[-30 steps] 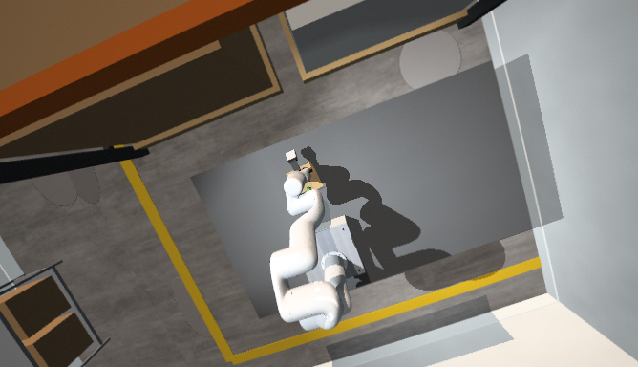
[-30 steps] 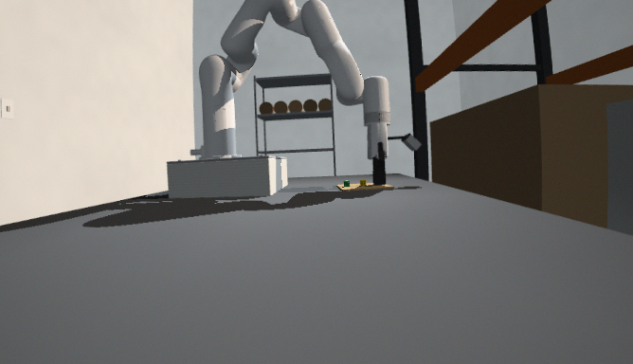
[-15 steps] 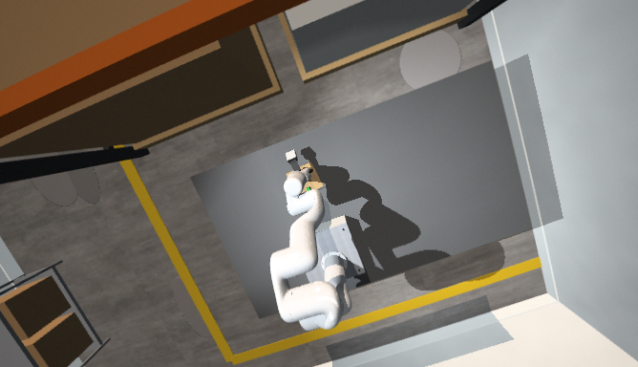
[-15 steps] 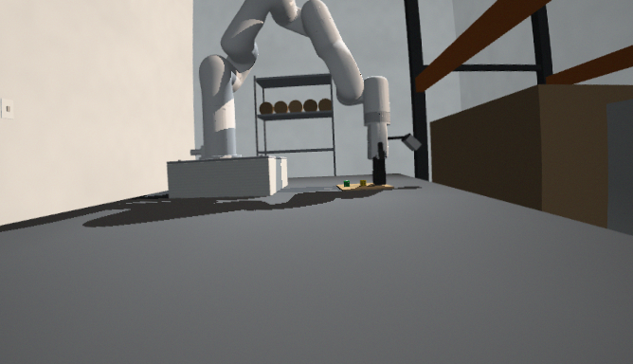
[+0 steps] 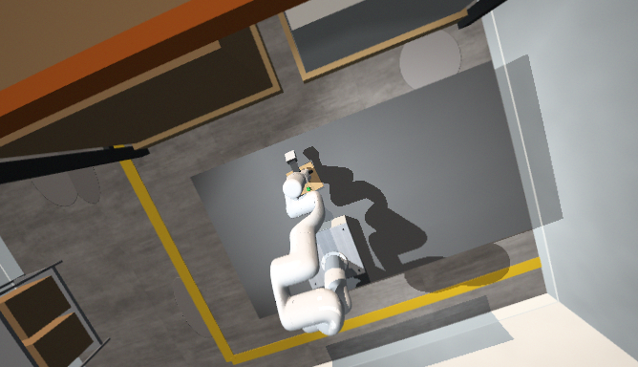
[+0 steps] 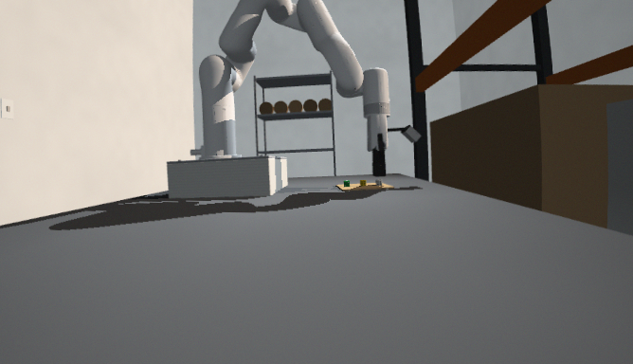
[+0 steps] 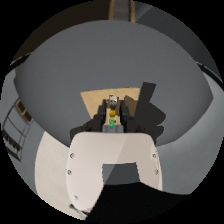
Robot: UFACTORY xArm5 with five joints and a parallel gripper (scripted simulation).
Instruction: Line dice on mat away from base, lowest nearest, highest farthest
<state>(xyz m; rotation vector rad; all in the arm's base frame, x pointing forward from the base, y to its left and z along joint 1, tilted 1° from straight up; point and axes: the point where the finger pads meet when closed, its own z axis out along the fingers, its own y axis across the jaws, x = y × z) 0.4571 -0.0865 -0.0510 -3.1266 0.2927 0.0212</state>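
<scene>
Right now my hand is 4 cm above the white die. The rest, counted from my hand: yellow die 5 cm behind, 1 cm to the left, 4 cm below; green die 9 cm behind, 2 cm to the left, 4 cm below; tan mat 5 cm behind, 1 cm to the left, 5 cm below.
</scene>
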